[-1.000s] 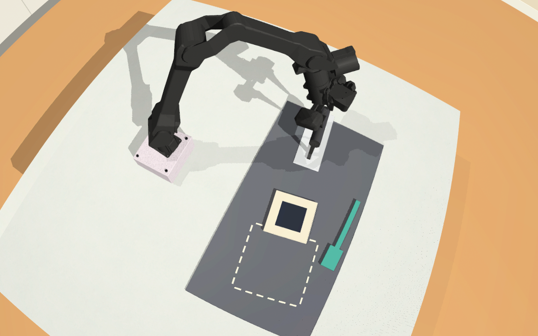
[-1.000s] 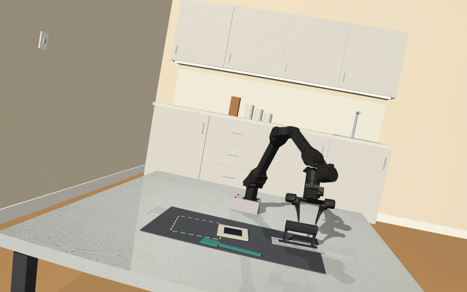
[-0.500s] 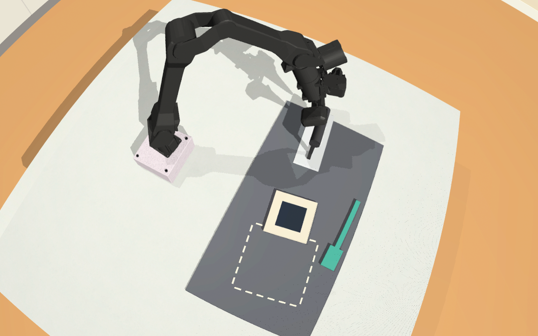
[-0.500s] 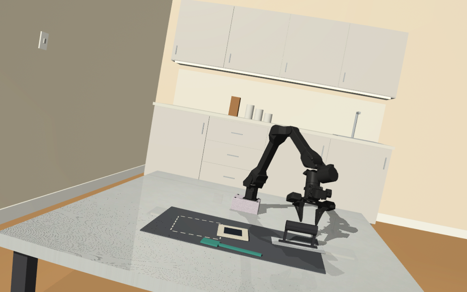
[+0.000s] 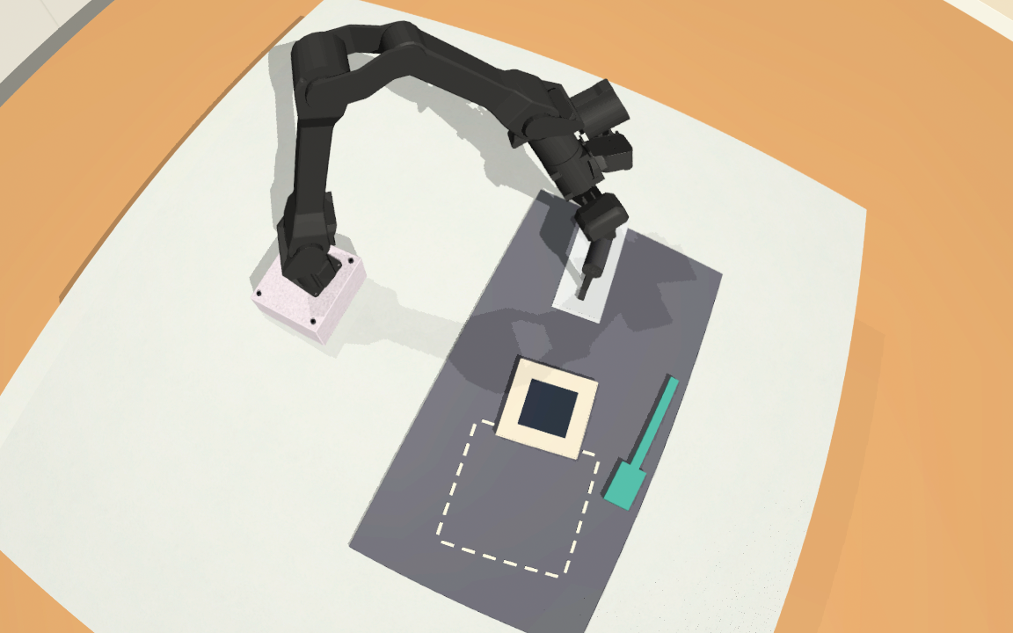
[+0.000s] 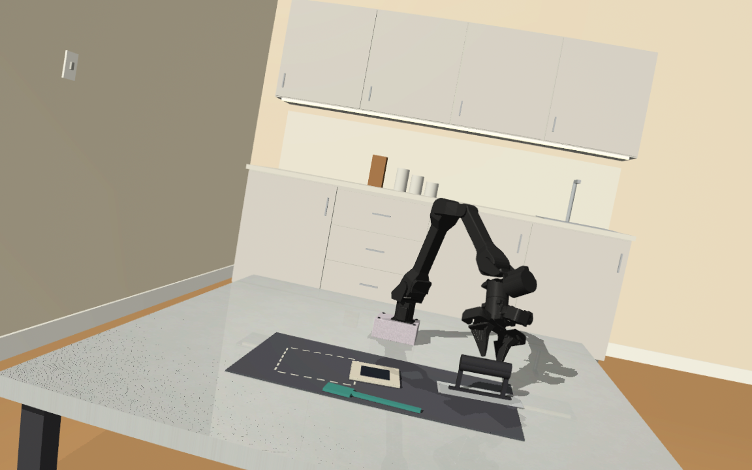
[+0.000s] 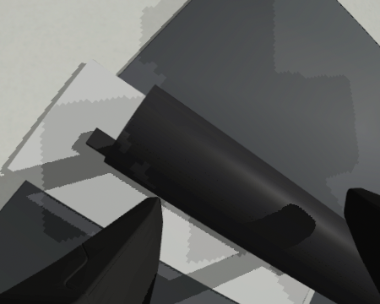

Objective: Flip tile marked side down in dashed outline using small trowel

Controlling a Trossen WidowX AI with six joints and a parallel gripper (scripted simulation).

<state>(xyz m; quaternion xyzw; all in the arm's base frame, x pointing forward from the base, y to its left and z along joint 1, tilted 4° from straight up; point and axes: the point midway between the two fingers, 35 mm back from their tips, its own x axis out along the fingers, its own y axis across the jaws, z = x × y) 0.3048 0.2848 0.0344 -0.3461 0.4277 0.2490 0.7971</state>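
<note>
Right now the black-handled float is 1 cm ahead of my gripper tip, 3 cm to the right of it and 5 cm below it. The rest, counted from my gripper tip: cream tile (7 cm ahead, 26 cm to the right, 8 cm below); teal long-handled tool (22 cm ahead, 24 cm to the right, 8 cm below); dark mat (8 cm ahead, 24 cm to the right, 11 cm below).
</note>
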